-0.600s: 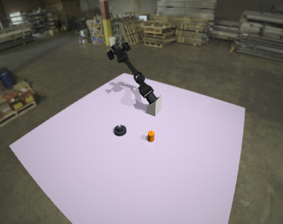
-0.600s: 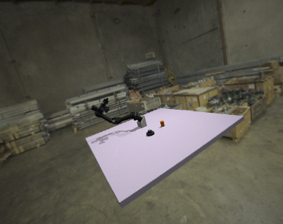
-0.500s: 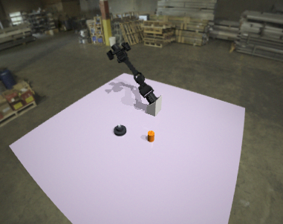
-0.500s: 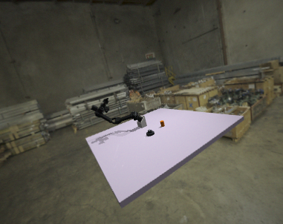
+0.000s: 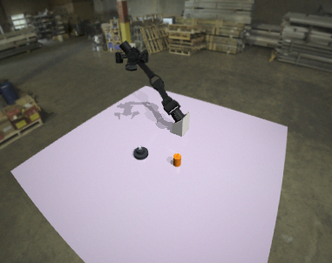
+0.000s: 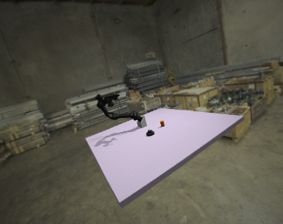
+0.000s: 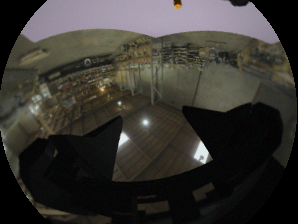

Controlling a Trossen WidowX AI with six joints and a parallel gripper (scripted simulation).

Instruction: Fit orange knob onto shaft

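Now: gripper tip 13 cm short of the orange knob, 37 cm to the right of it and 42 cm above it. From my gripper tip the other things lie so: round pedestal (18 cm ahead, 17 cm to the left, 44 cm below).
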